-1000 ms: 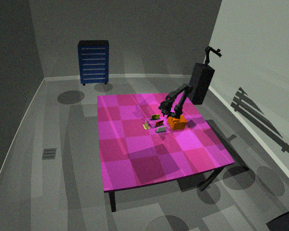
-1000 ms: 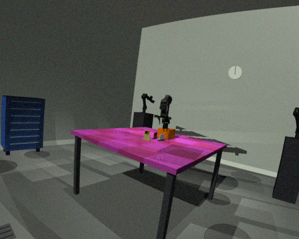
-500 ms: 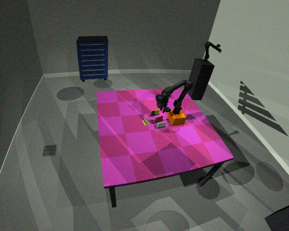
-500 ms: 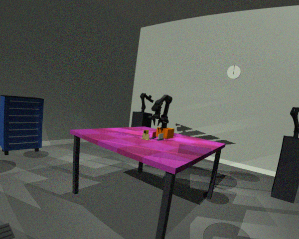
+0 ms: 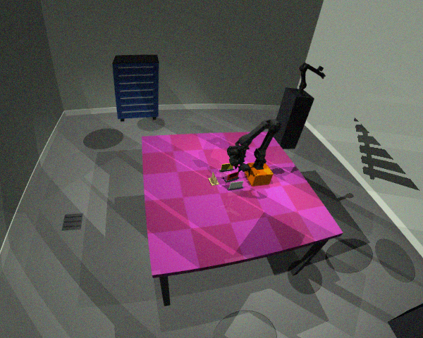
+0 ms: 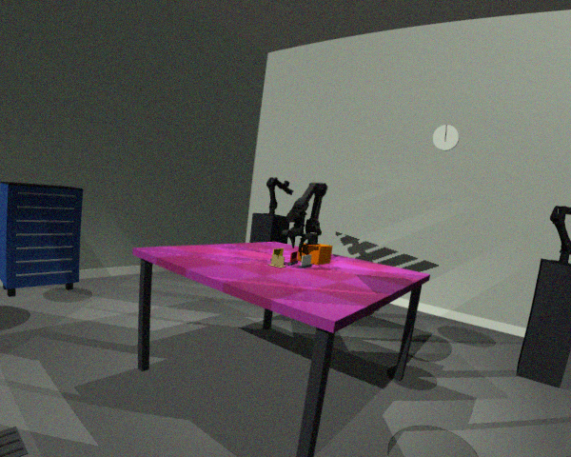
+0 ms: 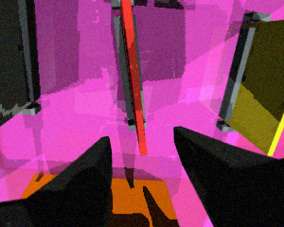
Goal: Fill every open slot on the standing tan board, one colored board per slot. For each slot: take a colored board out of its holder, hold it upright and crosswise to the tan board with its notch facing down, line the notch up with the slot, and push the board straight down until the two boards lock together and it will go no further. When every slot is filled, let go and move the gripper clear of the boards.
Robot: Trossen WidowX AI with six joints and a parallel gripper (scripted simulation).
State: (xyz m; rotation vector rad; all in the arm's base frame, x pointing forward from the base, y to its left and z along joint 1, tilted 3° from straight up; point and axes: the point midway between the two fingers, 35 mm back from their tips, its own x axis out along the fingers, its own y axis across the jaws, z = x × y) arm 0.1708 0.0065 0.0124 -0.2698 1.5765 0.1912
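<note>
Now: the red board 3 cm ahead of my gripper tip, 1 cm to the left of it and 6 cm below it. Also, from my gripper tip: yellow board 4 cm ahead, 10 cm to the right, 6 cm below; then tan board 17 cm ahead, 1 cm to the left, 6 cm below; then pale grey board 3 cm ahead, 10 cm to the left, 6 cm below.
</note>
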